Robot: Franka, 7 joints.
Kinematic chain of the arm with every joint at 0, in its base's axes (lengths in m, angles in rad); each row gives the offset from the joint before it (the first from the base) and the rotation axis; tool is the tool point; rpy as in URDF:
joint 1: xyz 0 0 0.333 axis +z
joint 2: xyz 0 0 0 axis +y
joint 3: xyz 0 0 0.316 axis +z
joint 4: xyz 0.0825 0 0 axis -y
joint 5: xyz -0.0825 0 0.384 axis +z
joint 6: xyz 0 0 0 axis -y
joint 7: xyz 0.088 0 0 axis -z
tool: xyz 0 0 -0.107 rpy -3.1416 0 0
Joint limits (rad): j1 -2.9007..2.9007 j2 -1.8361..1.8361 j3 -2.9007..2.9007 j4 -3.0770..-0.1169 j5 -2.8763..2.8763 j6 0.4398..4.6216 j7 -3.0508..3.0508
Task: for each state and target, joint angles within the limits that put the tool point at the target. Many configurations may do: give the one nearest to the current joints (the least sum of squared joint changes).
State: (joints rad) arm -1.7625 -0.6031 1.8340 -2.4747 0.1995 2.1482 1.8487
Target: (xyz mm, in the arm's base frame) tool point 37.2 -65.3 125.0
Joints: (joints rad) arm -2.0309 -0.7543 2.3953 -3.0770 0.3932 1.8491 1.8487
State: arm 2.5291 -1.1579 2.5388 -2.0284 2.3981 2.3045 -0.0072
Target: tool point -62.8 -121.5 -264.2
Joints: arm 2.4081 -1.7902 2.8852 -2.0552 2.3912 2.2626 -0.0072
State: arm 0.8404 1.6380 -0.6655 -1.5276 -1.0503 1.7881 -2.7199
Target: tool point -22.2 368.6 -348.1
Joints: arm 1.5297 1.8361 0.0971 -1.2853 -1.0809 2.3120 -2.7199
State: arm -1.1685 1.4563 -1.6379 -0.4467 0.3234 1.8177 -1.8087
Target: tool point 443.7 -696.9 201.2
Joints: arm -0.7873 1.7084 -1.5736 -0.2411 0.3550 2.0158 -1.8087
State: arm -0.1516 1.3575 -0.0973 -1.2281 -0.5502 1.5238 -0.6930
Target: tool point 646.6 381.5 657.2
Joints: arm 0.4608 0.6845 0.2403 -0.6695 -0.5478 1.9206 -0.6930
